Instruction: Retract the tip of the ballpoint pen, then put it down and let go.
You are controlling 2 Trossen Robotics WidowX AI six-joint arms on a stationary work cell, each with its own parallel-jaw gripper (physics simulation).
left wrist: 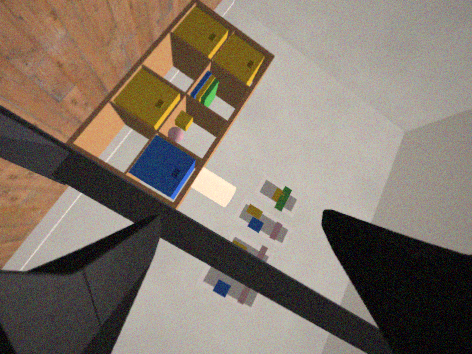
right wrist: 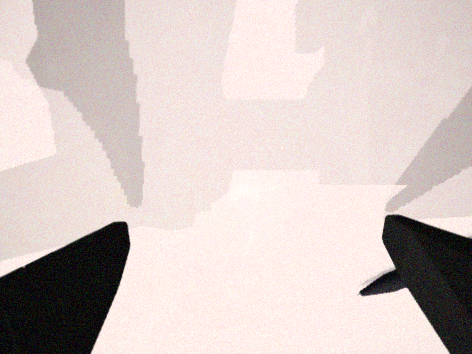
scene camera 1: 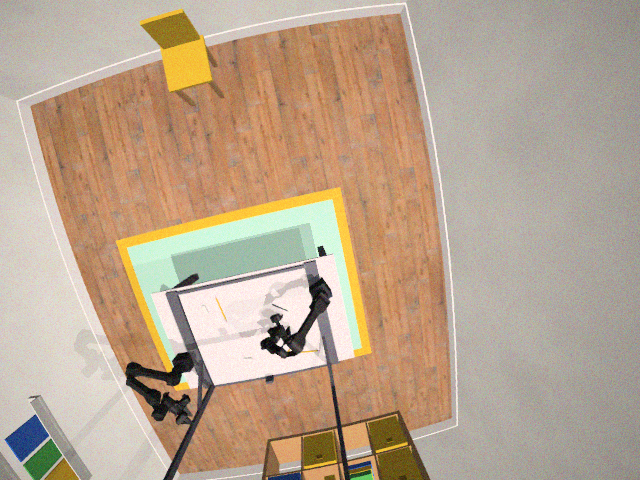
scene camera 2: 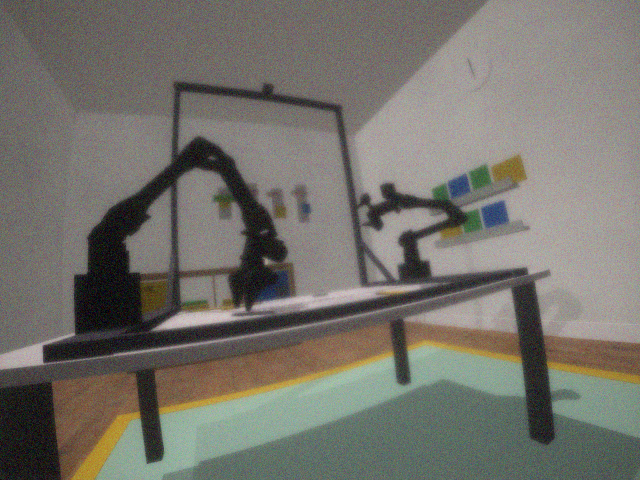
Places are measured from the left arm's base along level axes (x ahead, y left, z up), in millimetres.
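Pixels of known places: left gripper, fingertip midpoint: [left wrist: 242, 220] [scene camera 1: 192, 419] [scene camera 2: 357, 217]; right gripper, fingertip midpoint: [right wrist: 257, 230] [scene camera 1: 285, 320] [scene camera 2: 241, 310]; left arm's base at its link origin: [scene camera 1: 180, 366]; right arm's base at its link origin: [scene camera 1: 321, 294].
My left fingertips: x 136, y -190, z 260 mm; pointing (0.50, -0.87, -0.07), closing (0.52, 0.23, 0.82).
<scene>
For each thing: its top centre in the pictures, then the offset to it from my left fingertips. Level surfaces: height alone.
- ballpoint pen at its top centre: [scene camera 2: 251, 311] [scene camera 1: 280, 307] 339 mm down, 599 mm ahead, 449 mm left
- table at its surface level: 347 mm down
- thin grey piece at its top centre: [scene camera 1: 247, 360] 336 mm down, 292 mm ahead, 115 mm left
The ballpoint pen [scene camera 1: 279, 307] [right wrist: 382, 284] is slim and dark and lies on the pale table. In the right wrist view one pointed end shows beside the right-hand finger, which hides the rest. My right gripper [scene camera 2: 243, 307] [right wrist: 257, 230] points down, low over the table, open, with nothing between its fingers; in scene camera 1 its arm stands near the pen. My left gripper [scene camera 1: 189, 410] [scene camera 2: 362, 212] [left wrist: 242, 220] is open and empty, held up beyond the table, far from the pen. The state of the pen's tip cannot be told.
An orange stick [scene camera 1: 221, 308] [scene camera 2: 391, 292] lies on the table [scene camera 1: 227, 369], toward the left in scene camera 1. Another orange stick [scene camera 1: 310, 351] lies partly under the right arm. A thin grey piece [scene camera 1: 248, 357] lies near the lower edge. A dark frame post [scene camera 1: 333, 397] rises beside the table.
</scene>
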